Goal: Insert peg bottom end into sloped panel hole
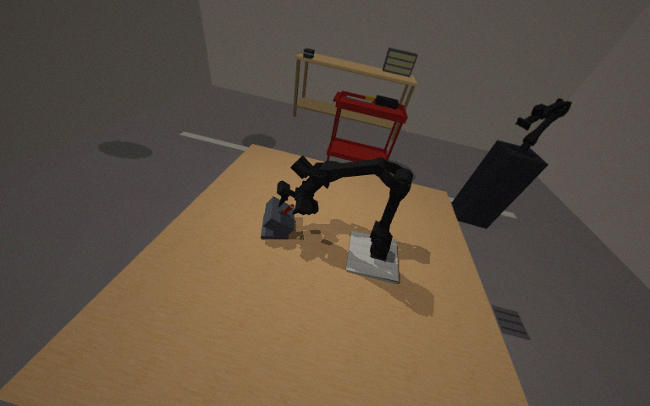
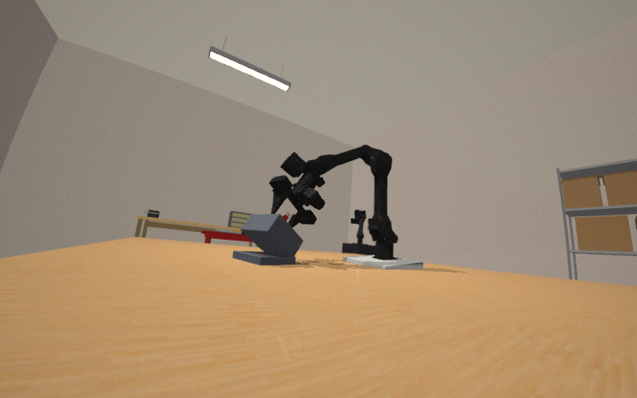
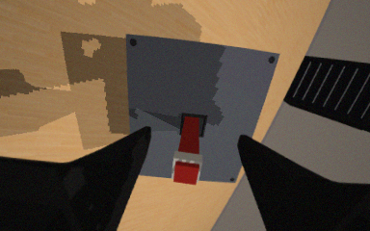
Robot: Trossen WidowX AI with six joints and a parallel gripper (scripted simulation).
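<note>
Now: the red square peg 1 cm behind my gripper tip, 1 cm to the right of it and 1 cm above it. The rest, counted from my gripper tip: sloped grey panel 2 cm ahead, 1 cm to the left, 4 cm below; then flat grey base 4 cm ahead, 1 cm to the left, 10 cm below.
</note>
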